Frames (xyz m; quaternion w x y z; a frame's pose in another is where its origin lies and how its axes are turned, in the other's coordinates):
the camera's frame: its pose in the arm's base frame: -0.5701 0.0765 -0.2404 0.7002 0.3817 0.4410 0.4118
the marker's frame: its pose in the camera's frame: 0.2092 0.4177 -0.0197 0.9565 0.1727 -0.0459 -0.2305
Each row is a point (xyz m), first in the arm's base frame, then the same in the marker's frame.
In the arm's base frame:
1: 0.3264 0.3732 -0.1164
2: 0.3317 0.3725 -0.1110
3: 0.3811 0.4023 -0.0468
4: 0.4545 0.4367 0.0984
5: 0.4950 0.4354 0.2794
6: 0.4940 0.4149 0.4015
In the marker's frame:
1: 0.4334 0.0670 0.8726
2: 0.4312 0.0718 0.8781
3: 0.4246 0.1498 0.9145
4: 0.3748 0.2958 0.9764
5: 0.2659 0.4374 1.0266
6: 0.1697 0.5135 1.0433

